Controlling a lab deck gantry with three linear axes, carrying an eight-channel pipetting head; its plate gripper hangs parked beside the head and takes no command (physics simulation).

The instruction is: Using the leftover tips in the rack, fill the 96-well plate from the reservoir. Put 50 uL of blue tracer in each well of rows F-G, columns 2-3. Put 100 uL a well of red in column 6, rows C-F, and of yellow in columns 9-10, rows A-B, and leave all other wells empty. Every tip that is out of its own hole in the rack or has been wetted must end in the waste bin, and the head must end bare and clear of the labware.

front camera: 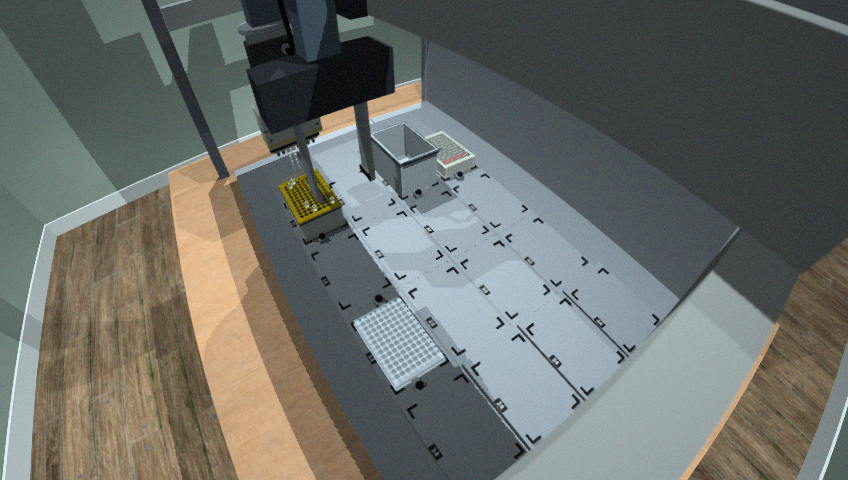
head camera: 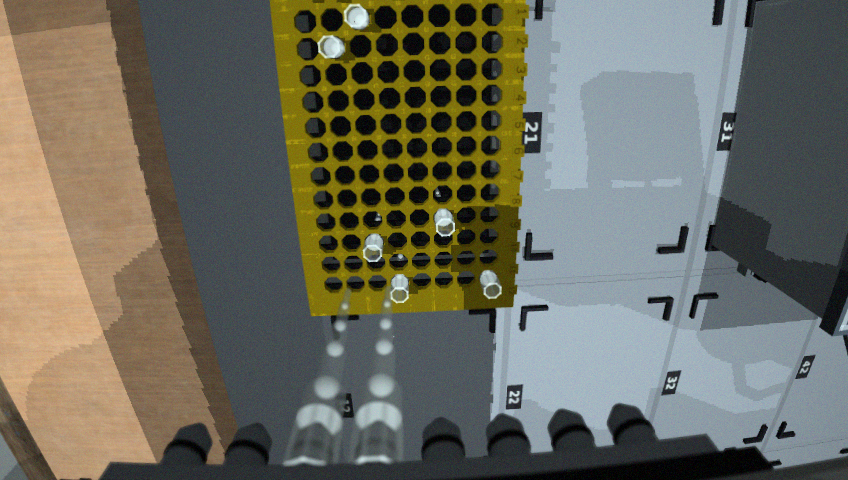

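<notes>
The pipetting head [front camera: 291, 133] hangs over the far end of the yellow tip rack [front camera: 330, 208] [head camera: 297, 237]. In the head camera, two clear tips [head camera: 318, 428] [head camera: 379, 428] hang side by side on the third and fourth nozzles from the left; the other nozzles are bare. In the rack, two tips [head camera: 356, 16] [head camera: 330, 46] stand near rows 1 and 2, and several more [head camera: 444, 224] [head camera: 373, 248] [head camera: 399, 289] [head camera: 490, 285] near the high-numbered end. The 96-well plate [front camera: 398, 344] looks colourless. The reservoir [front camera: 452, 155] shows a red strip. The parked plate gripper [front camera: 344, 187] is open, fingers apart.
The tall grey waste bin [front camera: 399, 173] stands between the rack and the reservoir; its dark wall also shows at the right of the head camera [head camera: 785, 148]. Black locating knobs [front camera: 379, 298] [front camera: 420, 385] stand at the plate's ends. The gripper's fingers hang low beside the rack.
</notes>
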